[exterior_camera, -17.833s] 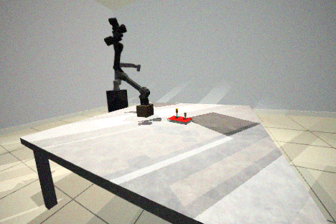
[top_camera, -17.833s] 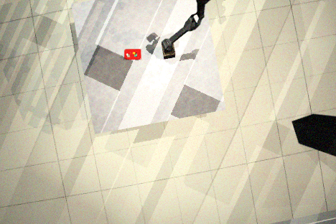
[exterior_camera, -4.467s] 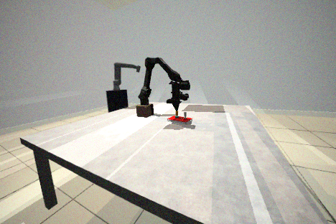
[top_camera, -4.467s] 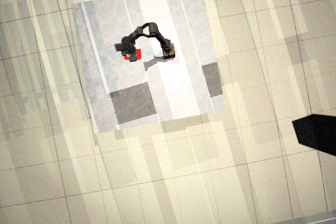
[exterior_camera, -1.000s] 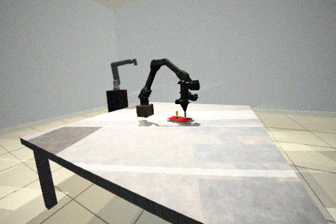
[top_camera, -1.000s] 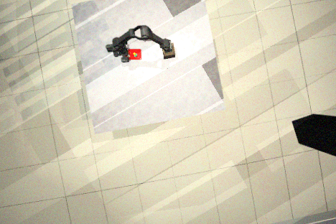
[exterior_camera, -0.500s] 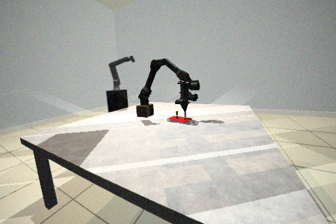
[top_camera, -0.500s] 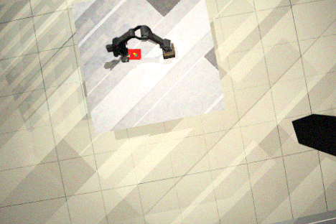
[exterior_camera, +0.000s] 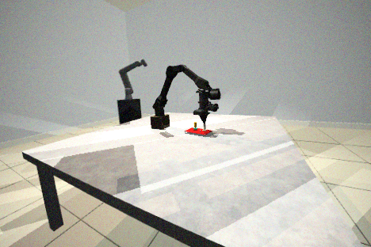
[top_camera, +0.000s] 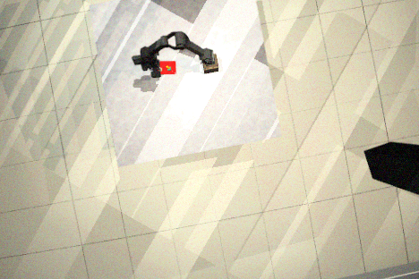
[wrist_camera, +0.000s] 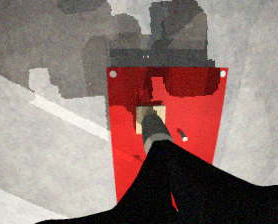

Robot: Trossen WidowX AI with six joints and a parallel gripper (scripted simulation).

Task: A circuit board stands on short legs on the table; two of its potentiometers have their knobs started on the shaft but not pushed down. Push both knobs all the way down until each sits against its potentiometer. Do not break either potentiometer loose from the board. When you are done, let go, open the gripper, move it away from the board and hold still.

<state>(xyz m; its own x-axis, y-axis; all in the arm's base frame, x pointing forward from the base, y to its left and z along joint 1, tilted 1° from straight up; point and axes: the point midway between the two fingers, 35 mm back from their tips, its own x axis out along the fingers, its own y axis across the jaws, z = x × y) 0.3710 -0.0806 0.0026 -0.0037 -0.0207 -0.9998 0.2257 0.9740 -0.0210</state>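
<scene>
My gripper tip is 2 cm above the round grey knob. Round my gripper tip: yellow-brown knob (6 cm behind, 2 cm to the left, 1 cm below).
</scene>
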